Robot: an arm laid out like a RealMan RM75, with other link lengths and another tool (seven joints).
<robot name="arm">
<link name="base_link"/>
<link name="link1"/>
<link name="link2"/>
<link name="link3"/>
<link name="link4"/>
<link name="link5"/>
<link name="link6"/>
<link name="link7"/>
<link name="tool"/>
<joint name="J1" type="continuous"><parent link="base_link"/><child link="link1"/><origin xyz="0 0 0.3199" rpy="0 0 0"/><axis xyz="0 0 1"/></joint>
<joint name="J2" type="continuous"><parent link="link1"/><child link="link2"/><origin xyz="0 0 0" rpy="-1.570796 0 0"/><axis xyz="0 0 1"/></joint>
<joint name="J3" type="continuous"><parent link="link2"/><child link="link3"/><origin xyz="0 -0.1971 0" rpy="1.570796 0 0"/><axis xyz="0 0 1"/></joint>
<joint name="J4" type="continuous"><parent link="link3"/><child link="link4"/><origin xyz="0 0 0" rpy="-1.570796 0 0"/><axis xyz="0 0 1"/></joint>
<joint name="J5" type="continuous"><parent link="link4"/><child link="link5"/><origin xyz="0 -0.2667 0" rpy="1.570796 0 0"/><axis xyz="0 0 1"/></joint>
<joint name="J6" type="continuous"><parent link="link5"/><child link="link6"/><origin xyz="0 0 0" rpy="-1.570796 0 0"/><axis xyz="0 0 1"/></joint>
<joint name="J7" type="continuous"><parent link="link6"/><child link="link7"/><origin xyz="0 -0.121 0" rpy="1.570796 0 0"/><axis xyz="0 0 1"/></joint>
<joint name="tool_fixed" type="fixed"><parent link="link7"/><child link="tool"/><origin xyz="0.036 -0.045 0.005" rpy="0.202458 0 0.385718"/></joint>
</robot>
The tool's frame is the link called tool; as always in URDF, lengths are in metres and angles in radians. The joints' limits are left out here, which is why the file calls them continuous.
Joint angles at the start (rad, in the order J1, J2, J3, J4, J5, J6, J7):
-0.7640, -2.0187, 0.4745, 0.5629, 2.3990, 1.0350, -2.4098
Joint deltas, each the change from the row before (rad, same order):
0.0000, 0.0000, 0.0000, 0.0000, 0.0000, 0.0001, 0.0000
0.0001, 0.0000, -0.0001, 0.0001, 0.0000, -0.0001, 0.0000
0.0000, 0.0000, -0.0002, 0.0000, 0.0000, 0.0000, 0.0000
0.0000, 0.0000, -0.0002, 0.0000, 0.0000, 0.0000, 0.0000
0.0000, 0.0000, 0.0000, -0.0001, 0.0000, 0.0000, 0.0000
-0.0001, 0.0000, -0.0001, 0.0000, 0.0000, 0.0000, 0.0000
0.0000, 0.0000, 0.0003, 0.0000, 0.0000, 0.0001, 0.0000
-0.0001, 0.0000, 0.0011, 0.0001, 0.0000, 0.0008, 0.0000
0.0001, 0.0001, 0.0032, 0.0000, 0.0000, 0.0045, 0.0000
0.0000, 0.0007, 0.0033, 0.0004, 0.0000, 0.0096, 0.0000
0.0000, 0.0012, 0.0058, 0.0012, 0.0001, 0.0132, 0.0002
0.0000, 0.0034, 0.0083, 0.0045, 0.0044, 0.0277, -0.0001
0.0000, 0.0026, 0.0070, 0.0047, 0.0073, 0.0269, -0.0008
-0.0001, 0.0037, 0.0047, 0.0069, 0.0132, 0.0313, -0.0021
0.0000, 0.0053, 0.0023, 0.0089, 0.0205, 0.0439, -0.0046
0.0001, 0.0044, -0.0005, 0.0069, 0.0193, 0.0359, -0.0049
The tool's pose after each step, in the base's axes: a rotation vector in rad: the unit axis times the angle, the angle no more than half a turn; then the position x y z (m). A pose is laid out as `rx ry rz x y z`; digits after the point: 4 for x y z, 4 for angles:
-1.9751 -1.2824 -0.2238 -0.3189 0.4566 0.1798
-1.9748 -1.2824 -0.2238 -0.3189 0.4566 0.1798
-1.9747 -1.2825 -0.2240 -0.3190 0.4566 0.1799
-1.9745 -1.2826 -0.2242 -0.3190 0.4566 0.1799
-1.9746 -1.2827 -0.2241 -0.3190 0.4566 0.1798
-1.9746 -1.2827 -0.2243 -0.3190 0.4566 0.1799
-1.9749 -1.2825 -0.2241 -0.3189 0.4566 0.1798
-1.9765 -1.2819 -0.2233 -0.3187 0.4567 0.1796
-1.9832 -1.2814 -0.2214 -0.3181 0.4566 0.1789
-1.9943 -1.2814 -0.2200 -0.3171 0.4565 0.1780
-2.0102 -1.2796 -0.2168 -0.3156 0.4564 0.1770
-2.0401 -1.2750 -0.2080 -0.3129 0.4561 0.1765
-2.0690 -1.2714 -0.1966 -0.3107 0.4554 0.1757
-2.0994 -1.2676 -0.1799 -0.3088 0.4545 0.1759
-2.1379 -1.2679 -0.1568 -0.3071 0.4524 0.1765
-2.1670 -1.2715 -0.1358 -0.3065 0.4502 0.1771

